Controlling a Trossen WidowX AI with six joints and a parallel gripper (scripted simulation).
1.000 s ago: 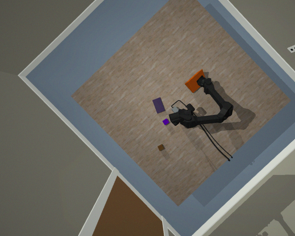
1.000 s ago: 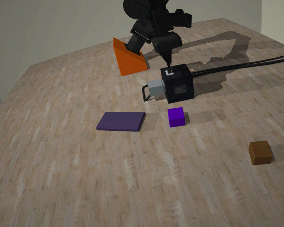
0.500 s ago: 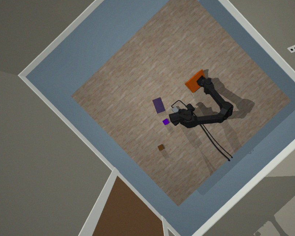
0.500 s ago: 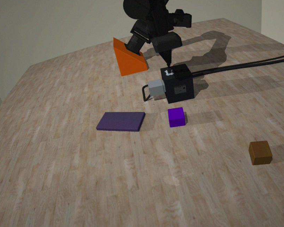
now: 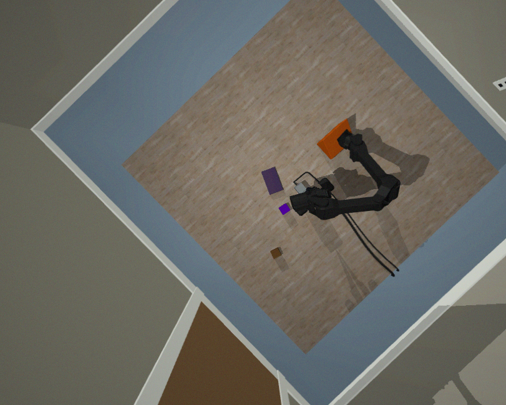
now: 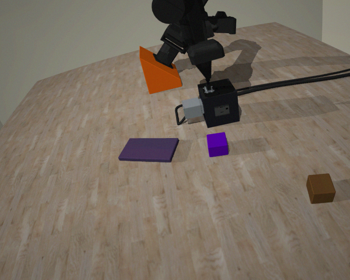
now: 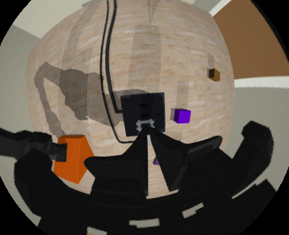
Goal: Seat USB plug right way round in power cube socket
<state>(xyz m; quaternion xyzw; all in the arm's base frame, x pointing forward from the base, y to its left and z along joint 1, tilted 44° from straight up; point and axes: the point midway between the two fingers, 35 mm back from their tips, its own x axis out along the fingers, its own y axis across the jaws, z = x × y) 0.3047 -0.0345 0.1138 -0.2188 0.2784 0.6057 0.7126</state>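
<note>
Right now my gripper tip is 20 mm above the silver USB plug. Round my gripper tip: purple cube: 120 mm ahead, 90 mm below, 30 mm to the right; then white-rimmed USB socket: 30 mm below; then flat purple slab: 170 mm to the right, 100 mm below, 50 mm ahead.
</note>
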